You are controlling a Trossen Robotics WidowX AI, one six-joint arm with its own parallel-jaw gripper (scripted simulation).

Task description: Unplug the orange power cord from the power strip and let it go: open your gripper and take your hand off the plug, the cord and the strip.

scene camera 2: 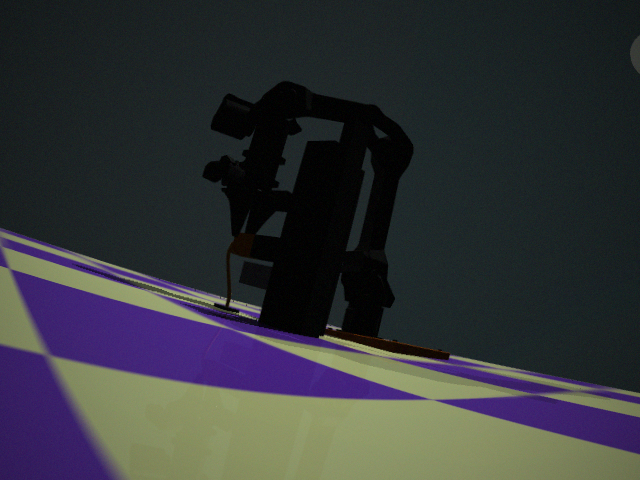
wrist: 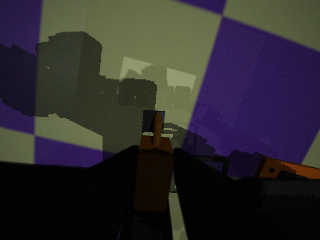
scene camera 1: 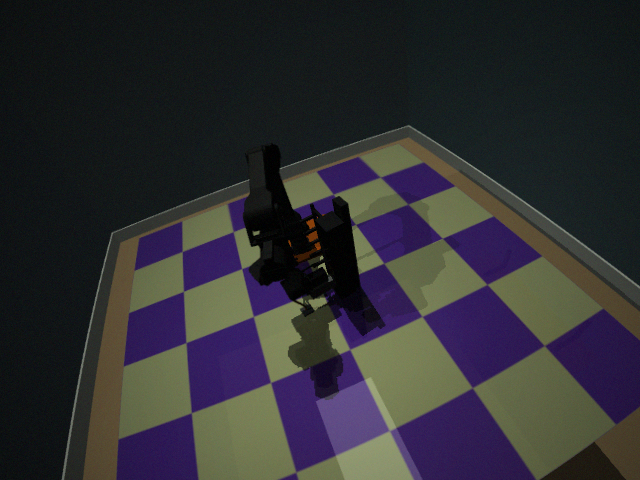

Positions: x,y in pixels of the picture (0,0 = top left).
my gripper: scene camera 2 240,238; wrist; scene camera 1
same spot on my gripper: (wrist: pixel 44 194) = (scene camera 1: pixel 283 283)
